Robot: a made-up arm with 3 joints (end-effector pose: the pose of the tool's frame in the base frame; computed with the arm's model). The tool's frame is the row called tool. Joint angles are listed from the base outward.
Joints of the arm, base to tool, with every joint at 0 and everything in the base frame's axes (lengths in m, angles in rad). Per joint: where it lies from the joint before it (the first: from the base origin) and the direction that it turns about. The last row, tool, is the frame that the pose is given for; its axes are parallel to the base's.
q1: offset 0 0 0.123 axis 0 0 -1
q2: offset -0.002 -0.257 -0.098 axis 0 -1 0
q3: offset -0.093 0.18 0.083 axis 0 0 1
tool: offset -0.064 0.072 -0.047
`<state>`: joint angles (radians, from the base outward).
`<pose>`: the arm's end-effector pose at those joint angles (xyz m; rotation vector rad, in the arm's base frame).
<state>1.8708 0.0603 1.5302</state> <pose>-0.0812 0.2045 0.0508 -0.0601 0.0078 -0.3405</pose>
Working (the frame after each row of the table, in the pose's form):
after q1: 0.0000 0.0000 0.1230 0.0000 0.0000 -1.8708
after q2: -0.2449 0.0779 0.0250 -0.0564 -0.0416 -1.8702
after q3: -0.0441 0.1181 0.1022 -0.0601 0.0078 -0.3405

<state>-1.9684 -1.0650 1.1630</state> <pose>0.1220 -0.0137 0.2038 -0.6233 1.4633 2.6990</pose>
Working (the frame after each row of the table, in the pose's form):
after q1: 0.0000 0.0000 0.1230 0.0000 0.0000 1.9684
after q2: 0.2377 0.0977 0.0250 -1.0330 0.6866 1.7529
after q3: 0.0611 0.0534 0.1466 -0.6233 1.4633 2.6990

